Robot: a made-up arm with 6 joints. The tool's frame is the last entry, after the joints.
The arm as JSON. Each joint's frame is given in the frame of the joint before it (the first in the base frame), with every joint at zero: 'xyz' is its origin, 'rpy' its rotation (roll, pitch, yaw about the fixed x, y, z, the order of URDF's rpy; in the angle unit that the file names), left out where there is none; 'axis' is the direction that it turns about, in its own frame. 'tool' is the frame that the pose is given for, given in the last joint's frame.
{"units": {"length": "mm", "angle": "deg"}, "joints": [
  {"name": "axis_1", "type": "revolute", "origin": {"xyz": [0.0, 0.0, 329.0]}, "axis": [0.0, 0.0, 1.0]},
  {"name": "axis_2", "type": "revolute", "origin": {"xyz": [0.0, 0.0, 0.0]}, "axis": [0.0, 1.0, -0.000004]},
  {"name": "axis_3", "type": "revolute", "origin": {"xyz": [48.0, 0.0, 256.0]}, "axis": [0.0, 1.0, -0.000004]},
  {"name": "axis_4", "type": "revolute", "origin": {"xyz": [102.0, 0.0, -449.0]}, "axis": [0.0, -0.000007, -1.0]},
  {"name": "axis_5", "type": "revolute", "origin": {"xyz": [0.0, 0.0, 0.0]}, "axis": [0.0, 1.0, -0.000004]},
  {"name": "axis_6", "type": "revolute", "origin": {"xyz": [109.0, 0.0, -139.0]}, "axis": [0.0, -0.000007, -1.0]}
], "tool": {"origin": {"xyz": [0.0, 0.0, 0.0], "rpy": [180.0, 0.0, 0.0]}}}
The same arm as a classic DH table. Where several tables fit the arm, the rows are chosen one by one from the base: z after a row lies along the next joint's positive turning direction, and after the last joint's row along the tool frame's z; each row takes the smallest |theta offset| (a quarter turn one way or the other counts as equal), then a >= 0, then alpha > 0; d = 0 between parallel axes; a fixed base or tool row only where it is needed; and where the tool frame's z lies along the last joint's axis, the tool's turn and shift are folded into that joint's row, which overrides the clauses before.
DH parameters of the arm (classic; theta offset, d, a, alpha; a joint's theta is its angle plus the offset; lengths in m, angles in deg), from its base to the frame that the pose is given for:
axis_1: 0 0.329 0 -90
axis_2: -79.38 0 0.2605 0
axis_3: 79.38 0 0.102 -90
axis_4: 0 0.449 0 90
axis_5: 0 0 0.109 -90
axis_6: 0 0.139 0 0

